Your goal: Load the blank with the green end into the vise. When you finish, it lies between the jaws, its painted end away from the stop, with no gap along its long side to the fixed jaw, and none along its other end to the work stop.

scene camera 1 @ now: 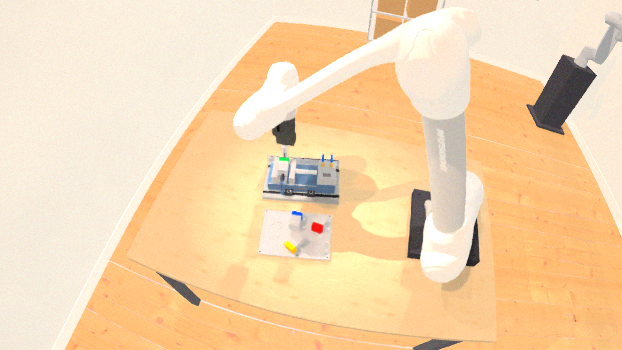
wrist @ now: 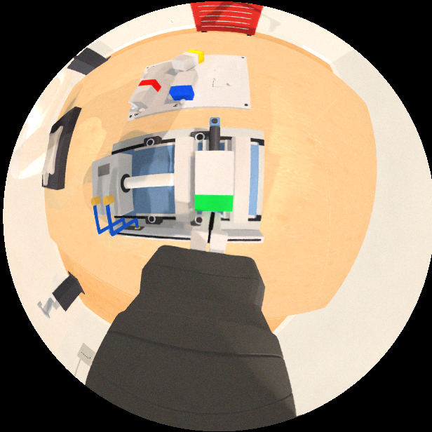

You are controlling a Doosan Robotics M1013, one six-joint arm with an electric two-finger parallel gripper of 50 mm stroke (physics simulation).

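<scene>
The blank with the green end lies between the vise's fixed jaw and moving jaw. Its green end faces my gripper, away from the work stop. In the wrist view its long side shows no visible gap to the fixed jaw, and its plain end appears to meet the stop; the blank's top hides the lower contacts. My gripper is shut and empty, with its tips right by the green end; whether they touch it I cannot tell.
A light plate holds a blue-ended blank, a red-ended blank and a yellow-ended blank. Blue bent tubes rise at the vise's actuator block.
</scene>
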